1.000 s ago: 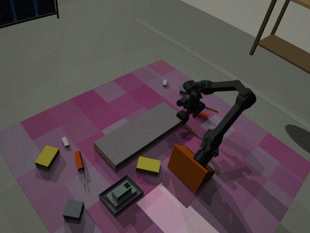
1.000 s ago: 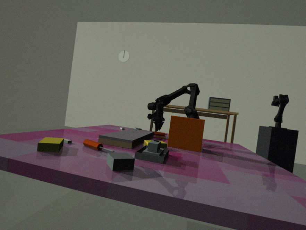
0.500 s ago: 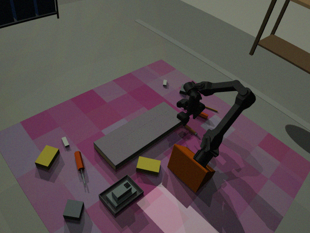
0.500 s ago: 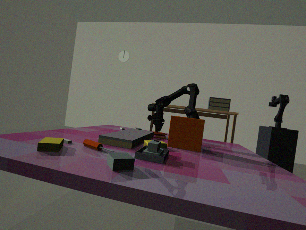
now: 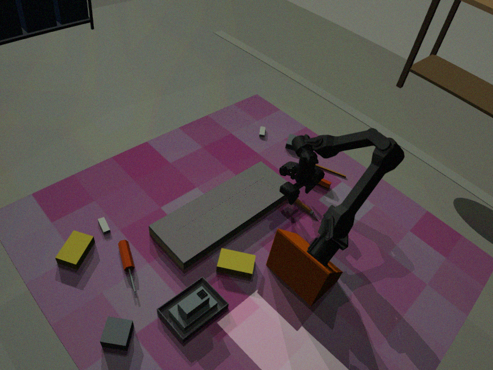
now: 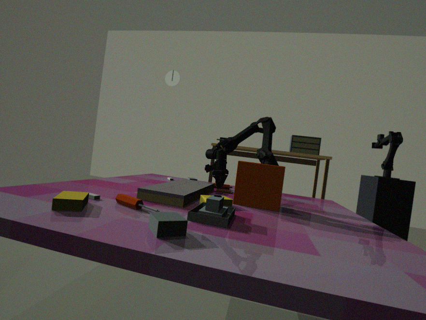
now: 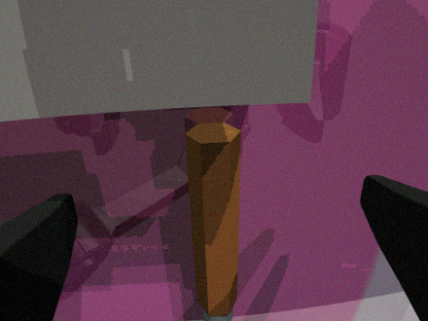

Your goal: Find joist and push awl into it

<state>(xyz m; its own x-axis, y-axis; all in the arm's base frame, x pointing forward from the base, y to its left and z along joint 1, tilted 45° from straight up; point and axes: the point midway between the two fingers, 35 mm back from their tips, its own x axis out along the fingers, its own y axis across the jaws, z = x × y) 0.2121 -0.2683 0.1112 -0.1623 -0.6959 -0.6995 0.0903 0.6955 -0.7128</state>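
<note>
Right now my gripper tip is 6 cm past the awl, 1 cm to the right of it and 1 cm above it. The rest, counted from my gripper tip: indicator light (54 cm to the left, 4 cm behind, 4 cm above); then thin stick (24 cm to the right, 2 cm below, 2 cm ahead); then stud finder (56 cm to the left, 4 cm behind, 3 cm above).
</note>
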